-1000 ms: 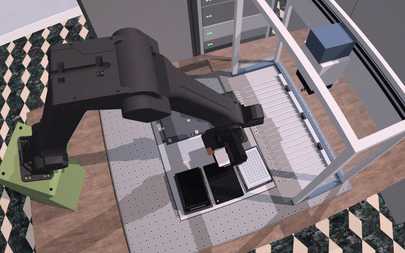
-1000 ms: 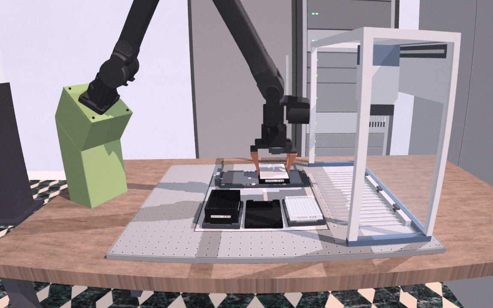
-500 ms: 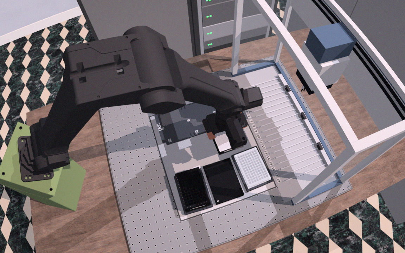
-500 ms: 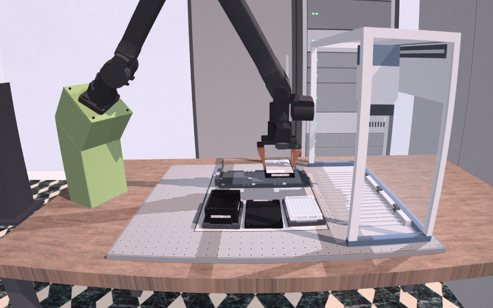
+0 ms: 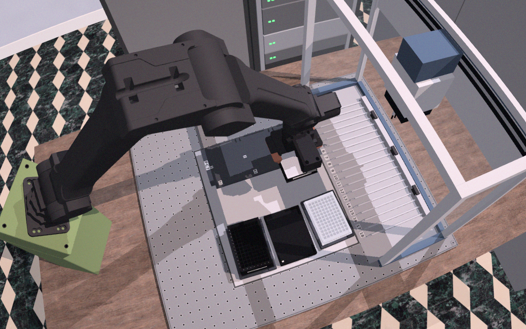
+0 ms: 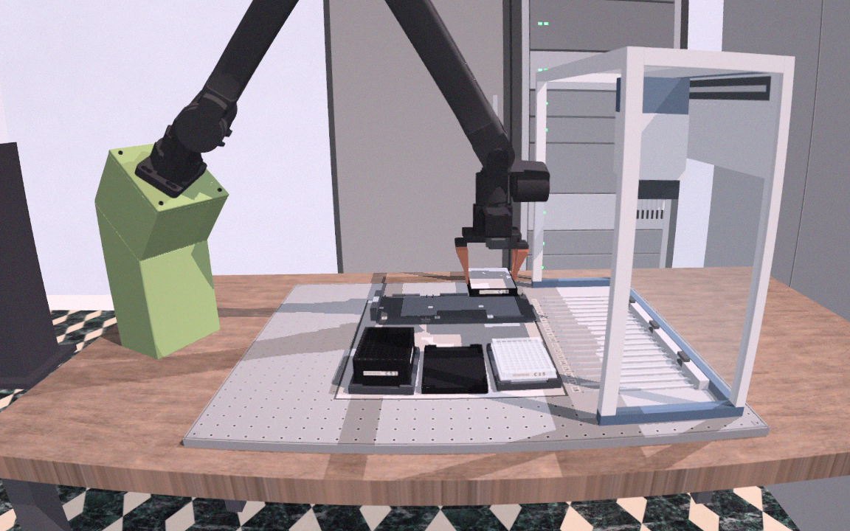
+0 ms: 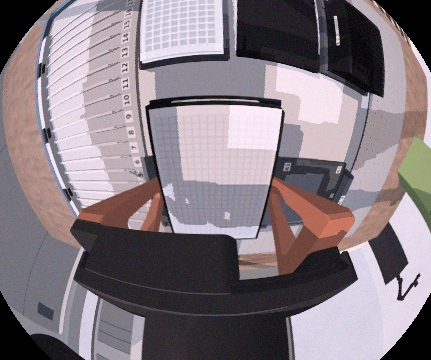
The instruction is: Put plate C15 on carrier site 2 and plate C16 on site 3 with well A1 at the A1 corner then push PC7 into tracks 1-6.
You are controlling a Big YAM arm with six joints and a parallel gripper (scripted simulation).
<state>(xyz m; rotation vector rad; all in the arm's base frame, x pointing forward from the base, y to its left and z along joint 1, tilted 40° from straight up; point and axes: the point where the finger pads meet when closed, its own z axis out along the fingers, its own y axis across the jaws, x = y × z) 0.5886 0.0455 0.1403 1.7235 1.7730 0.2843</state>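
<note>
My hand is 17 cm to the left of the white 96-well plate C15, 8 cm above it and 2 cm short of it. Also, from my hand: nest S2 (17 cm to the right, 9 cm below, 9 cm behind); dark carrier PC7 (9 cm to the left, 8 cm below, 6 cm behind); nest S3 (17 cm to the right, 9 cm below, 2 cm ahead).
</note>
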